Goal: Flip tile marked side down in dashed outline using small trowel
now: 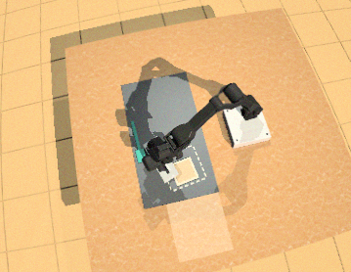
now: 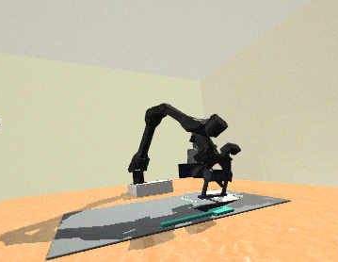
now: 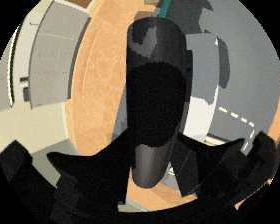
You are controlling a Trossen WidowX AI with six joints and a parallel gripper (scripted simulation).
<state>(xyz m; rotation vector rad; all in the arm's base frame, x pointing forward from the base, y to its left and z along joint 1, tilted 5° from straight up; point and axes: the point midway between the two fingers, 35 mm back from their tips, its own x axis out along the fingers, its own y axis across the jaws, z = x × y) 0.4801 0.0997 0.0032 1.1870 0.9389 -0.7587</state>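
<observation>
My gripper tip is 14 cm to the left of the teal flat tool, 5 cm above it and 4 cm short of it. Round my gripper tip: tile: 11 cm behind, 6 cm below, 5 cm to the left; then small trowel: 3 cm behind; then grey mat: 14 cm to the right, 10 cm behind, 8 cm below.
</observation>
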